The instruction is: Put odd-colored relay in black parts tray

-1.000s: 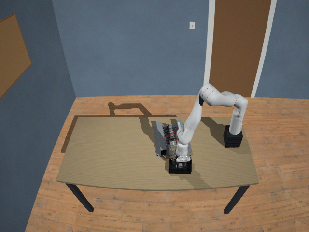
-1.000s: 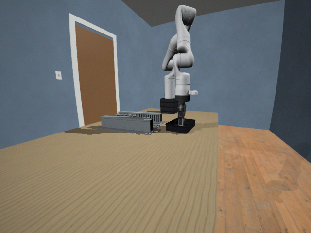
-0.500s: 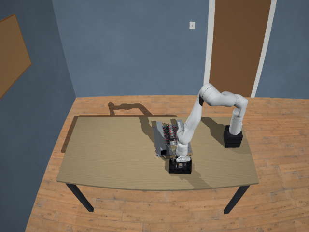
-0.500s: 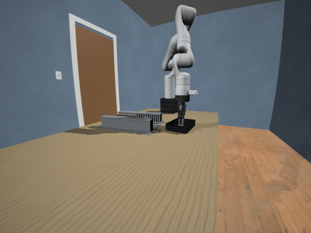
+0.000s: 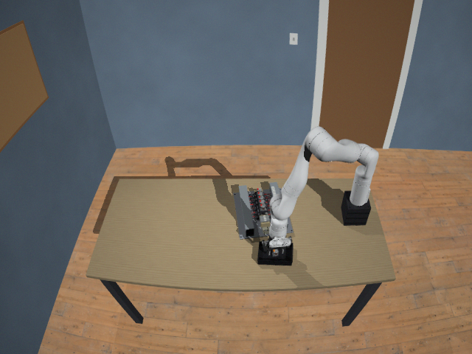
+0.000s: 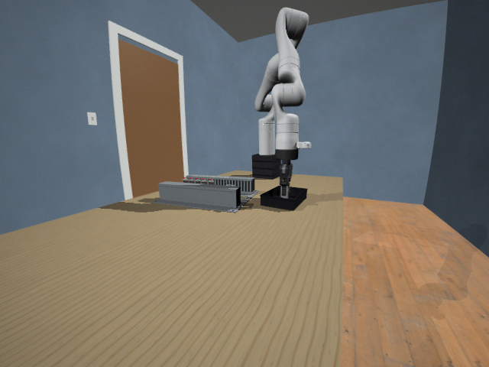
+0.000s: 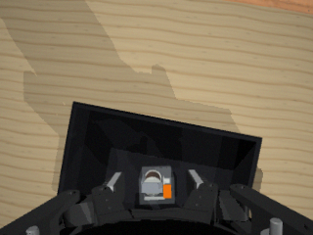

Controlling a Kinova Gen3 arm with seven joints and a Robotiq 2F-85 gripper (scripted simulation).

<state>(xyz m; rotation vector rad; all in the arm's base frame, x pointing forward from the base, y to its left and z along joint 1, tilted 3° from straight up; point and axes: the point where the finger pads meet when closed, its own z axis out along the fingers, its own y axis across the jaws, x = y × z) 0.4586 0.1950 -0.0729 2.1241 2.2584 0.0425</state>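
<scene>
Now: hand 10 mm above the clear relay. Round my hand: grey panel: 40 mm ahead, 280 mm to the right, 40 mm below; then black parts tray: 20 mm below.
</scene>
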